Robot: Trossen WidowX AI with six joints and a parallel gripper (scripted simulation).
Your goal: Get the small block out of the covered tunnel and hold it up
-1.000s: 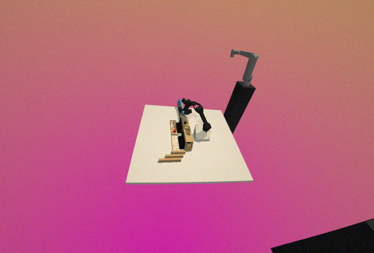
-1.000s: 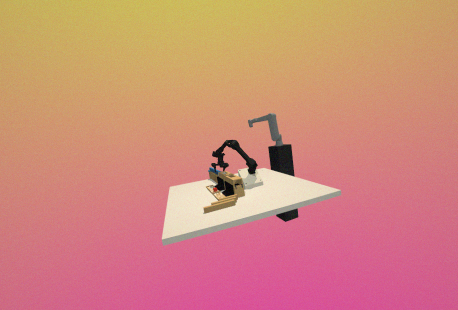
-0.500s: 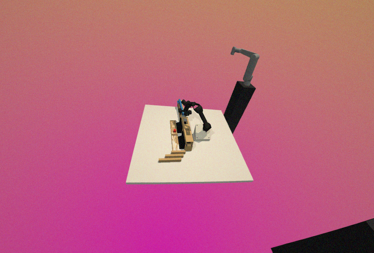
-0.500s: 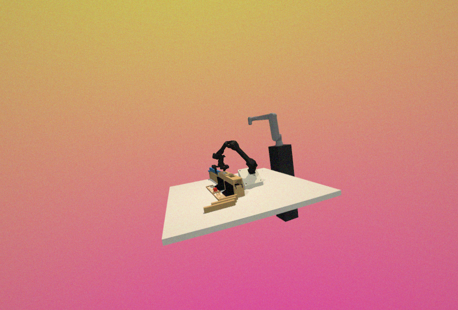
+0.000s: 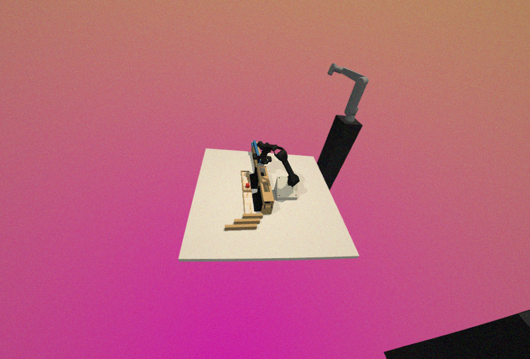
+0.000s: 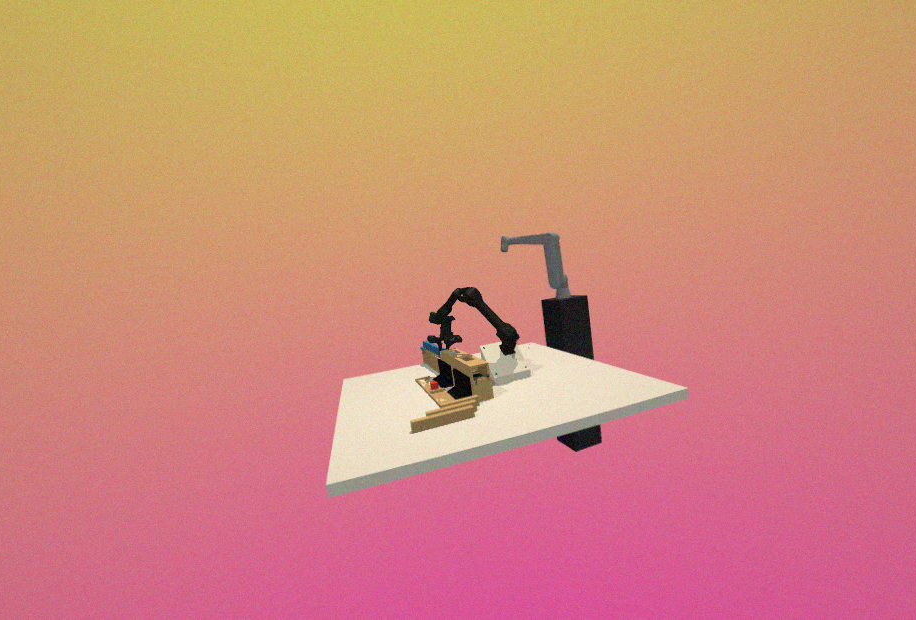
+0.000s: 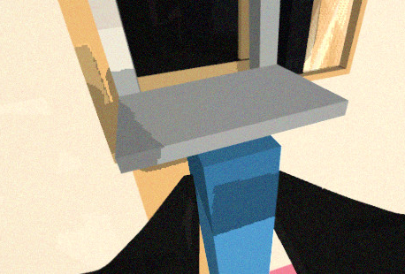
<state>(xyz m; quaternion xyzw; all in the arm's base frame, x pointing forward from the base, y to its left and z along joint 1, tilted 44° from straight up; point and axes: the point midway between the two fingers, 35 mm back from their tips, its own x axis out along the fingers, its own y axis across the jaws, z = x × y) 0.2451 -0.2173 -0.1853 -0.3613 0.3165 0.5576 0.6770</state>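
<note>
My gripper tip is now 210 mm to the right of the small red block, 130 mm short of it and 100 mm above it. The rest, counted from my gripper tip: pale wooden slab (270 mm to the left, 160 mm ahead, 130 mm below); tan covered tunnel (70 mm to the left, 50 mm below, 20 mm ahead).
</note>
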